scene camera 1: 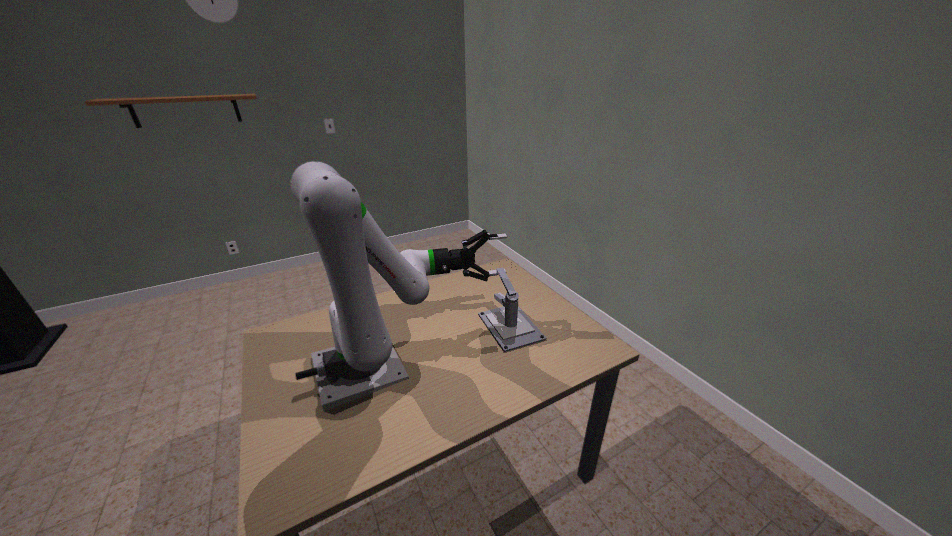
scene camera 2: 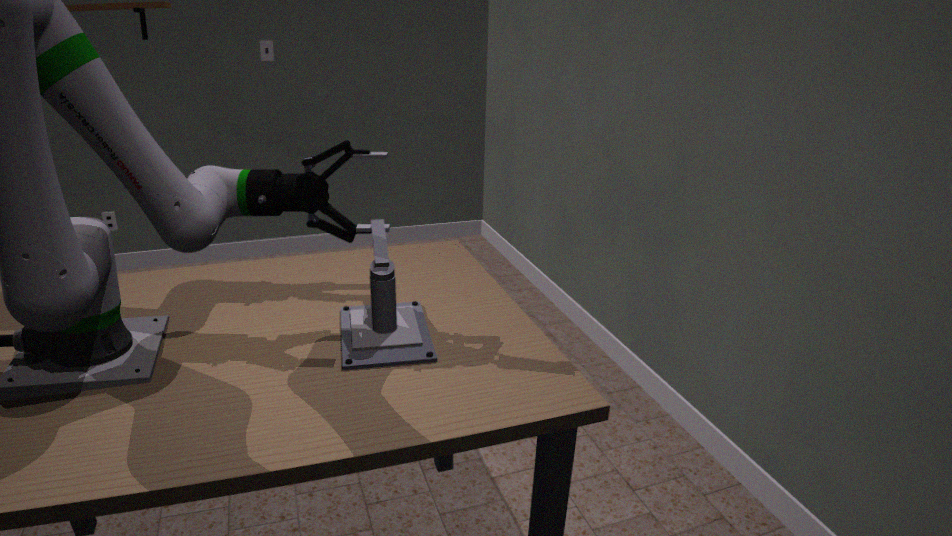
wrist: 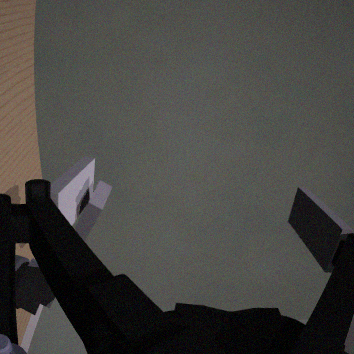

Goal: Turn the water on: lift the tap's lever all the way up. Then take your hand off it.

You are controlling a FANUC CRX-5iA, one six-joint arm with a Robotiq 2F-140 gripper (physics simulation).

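Seen in the pictures: gripper, fingertip midpoint: (scene camera 1: pixel 505 254) (scene camera 2: pixel 388 192) (wrist: pixel 196 191); arm's base, link origin: (scene camera 2: pixel 91 348).
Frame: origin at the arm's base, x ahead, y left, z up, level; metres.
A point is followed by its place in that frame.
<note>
The grey tap (scene camera 1: pixel 510 311) @(x 0.541, y -0.063, z 0.073 m) (scene camera 2: pixel 383 299) @(x 0.554, y -0.067, z 0.072 m) stands upright on its base plate on the table. Its lever (scene camera 1: pixel 507 282) @(x 0.561, y -0.004, z 0.160 m) (scene camera 2: pixel 380 243) @(x 0.561, y -0.003, z 0.160 m) (wrist: pixel 96 210) @(x 0.552, y 0.061, z 0.184 m) slants steeply up from the top of the tap. My gripper (scene camera 1: pixel 497 254) @(x 0.588, y 0.059, z 0.243 m) (scene camera 2: pixel 376 191) @(x 0.588, y 0.059, z 0.243 m) (wrist: pixel 196 191) @(x 0.588, y 0.059, z 0.243 m) is wide open, pointing level toward the right wall, one finger above the other. The lower fingertip is beside the lever's upper end and partly hidden behind it in scene camera 2. In the wrist view the lever's end shows close to that fingertip's inner face; whether they touch I cannot tell. The upper finger is well above the lever.
The wooden table (scene camera 1: pixel 426 426) @(x 0.120, y -0.315, z -0.015 m) (scene camera 2: pixel 479 406) @(x 0.666, y -0.320, z -0.015 m) carries the tap's base plate (scene camera 1: pixel 524 341) @(x 0.551, y -0.149, z -0.007 m) (scene camera 2: pixel 393 360) @(x 0.554, y -0.158, z -0.007 m) and the arm's grey base plate (scene camera 1: pixel 393 376) @(x 0.086, y -0.104, z -0.001 m) (scene camera 2: pixel 143 369) @(x 0.115, y -0.095, z -0.003 m). The green wall (scene camera 1: pixel 699 199) (scene camera 2: pixel 719 199) rises beyond the table's right side. A wall shelf (scene camera 1: pixel 170 99) hangs behind.
</note>
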